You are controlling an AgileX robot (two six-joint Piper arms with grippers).
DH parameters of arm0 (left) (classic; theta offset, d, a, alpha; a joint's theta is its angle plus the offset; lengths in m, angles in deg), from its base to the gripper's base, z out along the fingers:
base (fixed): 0 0 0 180
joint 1: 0 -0.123 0 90
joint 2: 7.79 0 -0.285 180
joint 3: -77.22 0 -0.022 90
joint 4: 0 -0.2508 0 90
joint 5: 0 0 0.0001 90
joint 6: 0 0.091 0 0
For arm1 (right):
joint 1: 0 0.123 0 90
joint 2: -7.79 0 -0.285 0
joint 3: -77.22 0 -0.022 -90
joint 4: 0 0.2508 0 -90
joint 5: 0 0 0.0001 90
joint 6: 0 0.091 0 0
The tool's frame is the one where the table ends.
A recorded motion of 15 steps. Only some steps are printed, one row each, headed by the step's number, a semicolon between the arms.
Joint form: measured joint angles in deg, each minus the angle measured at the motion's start. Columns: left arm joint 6, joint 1, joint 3, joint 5, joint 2, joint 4; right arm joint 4, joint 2, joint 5, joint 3, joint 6, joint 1.
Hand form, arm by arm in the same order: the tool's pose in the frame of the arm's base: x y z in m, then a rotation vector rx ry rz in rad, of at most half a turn. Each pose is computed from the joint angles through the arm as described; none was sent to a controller.
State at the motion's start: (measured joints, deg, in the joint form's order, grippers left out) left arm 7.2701 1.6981 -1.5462 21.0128 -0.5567 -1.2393; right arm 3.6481 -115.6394 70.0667 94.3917 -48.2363 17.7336
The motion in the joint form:
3: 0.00 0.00 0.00 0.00 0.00 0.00; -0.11 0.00 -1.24 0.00 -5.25 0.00
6: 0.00 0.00 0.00 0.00 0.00 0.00; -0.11 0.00 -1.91 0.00 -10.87 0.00
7: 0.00 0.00 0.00 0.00 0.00 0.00; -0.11 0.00 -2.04 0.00 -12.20 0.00
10: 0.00 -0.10 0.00 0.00 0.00 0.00; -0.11 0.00 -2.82 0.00 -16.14 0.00
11: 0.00 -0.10 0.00 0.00 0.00 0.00; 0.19 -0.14 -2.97 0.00 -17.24 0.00
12: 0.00 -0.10 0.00 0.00 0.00 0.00; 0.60 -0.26 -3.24 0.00 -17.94 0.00
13: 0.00 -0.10 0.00 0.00 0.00 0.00; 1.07 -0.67 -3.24 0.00 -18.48 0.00
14: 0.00 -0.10 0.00 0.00 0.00 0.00; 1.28 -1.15 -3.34 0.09 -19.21 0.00
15: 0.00 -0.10 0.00 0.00 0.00 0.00; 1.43 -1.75 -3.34 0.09 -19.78 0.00
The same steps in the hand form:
3: 0.0529 -0.0009 0.1716 0.1595 1.8617 0.0884; 0.3905 0.1304 0.2212 -1.7464 2.4903 0.0447
6: 0.0529 -0.0009 0.1716 0.1595 1.8617 0.0884; 0.3915 0.1307 0.2213 -1.8586 2.3925 0.0306
7: 0.0529 -0.0009 0.1716 0.1595 1.8617 0.0884; 0.3917 0.1307 0.2214 -1.8848 2.3691 0.0274
10: 0.0529 -0.0008 0.1716 0.1579 1.8619 0.0896; 0.3929 0.1311 0.2215 -1.9562 2.2935 0.0130
11: 0.0529 -0.0008 0.1716 0.1579 1.8619 0.0896; 0.3932 0.1316 0.2205 -1.9745 2.2748 0.0178
12: 0.0529 -0.0008 0.1716 0.1579 1.8619 0.0896; 0.3937 0.1324 0.2197 -1.9819 2.2614 0.0241
13: 0.0529 -0.0008 0.1716 0.1579 1.8619 0.0896; 0.3941 0.1333 0.2168 -1.9912 2.2574 0.0381
14: 0.0529 -0.0008 0.1716 0.1579 1.8619 0.0896; 0.3952 0.1339 0.2138 -2.0057 2.2485 0.0446
15: 0.0529 -0.0008 0.1716 0.1579 1.8619 0.0896; 0.3960 0.1344 0.2094 -2.0209 2.2460 0.0536

